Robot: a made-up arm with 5 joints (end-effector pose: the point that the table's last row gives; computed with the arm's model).
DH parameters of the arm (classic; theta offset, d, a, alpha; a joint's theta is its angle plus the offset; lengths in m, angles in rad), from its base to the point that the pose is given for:
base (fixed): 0 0.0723 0 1.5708
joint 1: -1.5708 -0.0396 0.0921 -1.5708
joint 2: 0 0.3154 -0.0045 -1.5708
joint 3: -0.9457 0 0.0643 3.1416
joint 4: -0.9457 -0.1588 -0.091 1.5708
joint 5: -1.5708 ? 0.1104 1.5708
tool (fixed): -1.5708 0.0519 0 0
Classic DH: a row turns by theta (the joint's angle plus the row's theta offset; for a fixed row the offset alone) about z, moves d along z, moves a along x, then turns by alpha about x.
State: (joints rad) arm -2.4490 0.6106 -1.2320 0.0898 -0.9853
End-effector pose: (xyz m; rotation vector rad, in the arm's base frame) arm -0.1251 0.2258 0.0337 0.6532 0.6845 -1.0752
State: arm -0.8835 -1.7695 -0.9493 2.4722 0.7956
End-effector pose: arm 0.0695 0.0108 -0.5875 0.8310 -2.1050 0.9422
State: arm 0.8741 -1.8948 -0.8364 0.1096 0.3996
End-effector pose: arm 0.3876 -0.1110 0.0094 -2.4347 -1.2859 -0.1767
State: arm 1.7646 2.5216 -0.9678 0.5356 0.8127
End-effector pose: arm -0.2391 -0.1000 0.3495 2.2604 -0.8491 -0.0166
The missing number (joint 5, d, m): 0.171
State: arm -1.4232 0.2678 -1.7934 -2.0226 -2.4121
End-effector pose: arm 0.1644 0.0204 -0.1081 1.9304 0.5496 -2.0485
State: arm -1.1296 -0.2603 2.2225 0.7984 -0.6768
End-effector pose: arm 0.2108 0.2923 -0.3007 -0.0678 2.3436 -0.8780
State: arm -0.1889 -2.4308 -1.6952 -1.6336 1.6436
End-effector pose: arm 0.1278 -0.0959 -0.2017 2.2000 0.1752 -0.2378
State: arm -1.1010 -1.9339 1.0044 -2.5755 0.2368
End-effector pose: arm -0.0501 -0.2807 -0.4213 0.5485 -1.2431 1.8133
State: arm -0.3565 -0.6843 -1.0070 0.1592 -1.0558
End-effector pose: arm 0.0238 0.1413 -0.1854 0.4734 -0.4265 0.8090
